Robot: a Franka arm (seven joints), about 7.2 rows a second.
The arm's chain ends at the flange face. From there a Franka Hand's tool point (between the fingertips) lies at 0.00 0.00 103.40 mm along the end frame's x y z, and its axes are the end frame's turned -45 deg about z.
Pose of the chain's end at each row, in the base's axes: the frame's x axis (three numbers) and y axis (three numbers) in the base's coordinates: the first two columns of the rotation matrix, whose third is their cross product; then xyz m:
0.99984 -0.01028 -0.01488 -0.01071 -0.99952 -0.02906 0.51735 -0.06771 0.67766
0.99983 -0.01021 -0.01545 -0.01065 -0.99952 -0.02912 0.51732 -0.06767 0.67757
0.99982 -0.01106 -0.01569 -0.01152 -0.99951 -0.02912 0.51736 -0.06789 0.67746
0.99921 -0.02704 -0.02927 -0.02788 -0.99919 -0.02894 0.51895 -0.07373 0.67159
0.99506 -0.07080 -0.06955 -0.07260 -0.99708 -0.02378 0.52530 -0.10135 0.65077
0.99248 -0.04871 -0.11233 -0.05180 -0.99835 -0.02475 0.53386 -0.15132 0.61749
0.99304 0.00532 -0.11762 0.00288 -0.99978 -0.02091 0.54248 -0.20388 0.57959
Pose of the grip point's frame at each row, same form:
0.71457 0.69950 0.01003 0.69942 -0.71404 -0.03107 0.51584 -0.06469 0.57431
0.71452 0.69955 0.00967 0.69946 -0.71399 -0.03152 0.51575 -0.06464 0.57423
0.71513 0.69894 0.00950 0.69883 -0.71458 -0.03169 0.51577 -0.06486 0.57412
0.72626 0.68741 -0.00023 0.68683 -0.72565 -0.04116 0.51601 -0.07066 0.56828
0.75495 0.65498 -0.03236 0.65228 -0.75511 -0.06599 0.51830 -0.09838 0.54765
0.73842 0.67150 -0.06193 0.66516 -0.74038 -0.09693 0.52239 -0.14818 0.51478
0.70015 0.71071 -0.06838 0.70422 -0.70319 -0.09796 0.53031 -0.20177 0.47693

